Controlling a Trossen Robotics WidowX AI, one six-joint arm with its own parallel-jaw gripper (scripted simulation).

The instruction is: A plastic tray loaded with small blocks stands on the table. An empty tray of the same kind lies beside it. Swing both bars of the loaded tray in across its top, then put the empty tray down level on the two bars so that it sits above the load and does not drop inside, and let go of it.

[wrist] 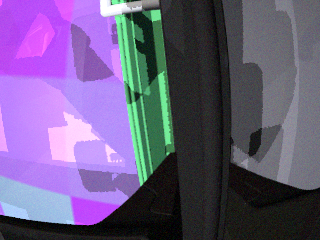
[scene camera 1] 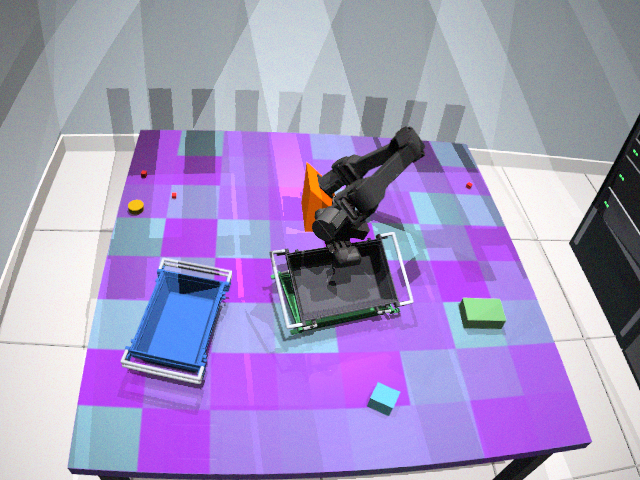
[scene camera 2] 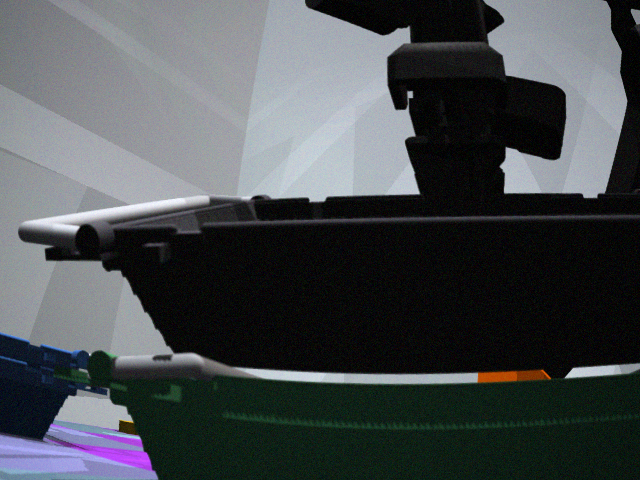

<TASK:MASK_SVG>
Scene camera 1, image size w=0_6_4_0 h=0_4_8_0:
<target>my gripper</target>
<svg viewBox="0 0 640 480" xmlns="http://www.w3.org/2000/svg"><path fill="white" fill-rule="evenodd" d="M366 220L362 223L358 222L354 226L351 222L345 223L331 241L324 241L331 260L335 261L337 267L343 268L360 265L362 257L357 247L351 246L350 238L360 240L366 238L370 231ZM326 208L318 209L315 212L315 219L317 219Z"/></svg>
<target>black tray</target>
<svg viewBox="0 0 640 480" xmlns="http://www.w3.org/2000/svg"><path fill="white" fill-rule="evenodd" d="M394 232L377 234L376 239L372 240L370 237L365 241L353 242L351 246L357 247L362 257L360 265L343 268L337 267L335 261L331 260L327 247L302 251L295 249L295 252L289 253L288 248L270 251L270 259L286 329L307 326L306 321L312 320L312 323L316 323L315 319L372 307L385 306L385 308L389 308L388 304L394 303L395 308L412 304L413 295ZM273 254L277 256L285 255L300 318L300 322L292 323L292 325L289 325ZM388 236L392 236L410 301L399 302L382 240L387 239Z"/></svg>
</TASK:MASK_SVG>
